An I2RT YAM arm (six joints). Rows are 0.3 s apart.
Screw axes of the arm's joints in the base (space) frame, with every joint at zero. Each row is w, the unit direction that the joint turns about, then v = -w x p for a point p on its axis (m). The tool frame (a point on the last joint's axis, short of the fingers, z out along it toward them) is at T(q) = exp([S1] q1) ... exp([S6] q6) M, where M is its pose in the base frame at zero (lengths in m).
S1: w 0 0 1 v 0.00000 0.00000 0.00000
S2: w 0 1 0 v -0.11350 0.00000 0.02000
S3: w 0 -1 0 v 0.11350 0.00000 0.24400
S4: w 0 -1 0 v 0.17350 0.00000 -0.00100
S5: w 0 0 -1 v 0.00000 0.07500 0.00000
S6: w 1 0 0 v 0.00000 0.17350 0.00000
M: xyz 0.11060 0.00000 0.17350 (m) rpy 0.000 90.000 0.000 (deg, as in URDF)
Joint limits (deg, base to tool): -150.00..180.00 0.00..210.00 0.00..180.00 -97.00..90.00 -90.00..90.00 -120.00..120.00
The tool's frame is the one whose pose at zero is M.
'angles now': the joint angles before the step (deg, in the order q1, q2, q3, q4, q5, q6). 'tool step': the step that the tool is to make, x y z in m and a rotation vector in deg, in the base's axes. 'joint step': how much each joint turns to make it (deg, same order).
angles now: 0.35, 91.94, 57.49, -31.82, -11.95, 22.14
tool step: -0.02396, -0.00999, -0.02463, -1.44, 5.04, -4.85
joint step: -1.67, -1.50, -6.77, 0.70, 2.54, 2.46
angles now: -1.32, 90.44, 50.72, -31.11, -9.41, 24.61
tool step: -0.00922, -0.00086, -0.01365, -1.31, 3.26, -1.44
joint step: 0.00, 0.53, -2.46, -0.09, 1.76, 0.96
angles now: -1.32, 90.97, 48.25, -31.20, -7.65, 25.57
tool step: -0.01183, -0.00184, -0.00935, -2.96, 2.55, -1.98
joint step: 0.00, -0.62, -2.72, -0.26, 3.43, 1.14
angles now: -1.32, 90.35, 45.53, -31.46, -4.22, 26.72
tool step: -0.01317, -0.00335, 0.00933, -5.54, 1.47, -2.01
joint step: 0.00, -3.60, -0.88, -4.05, 5.88, 0.70
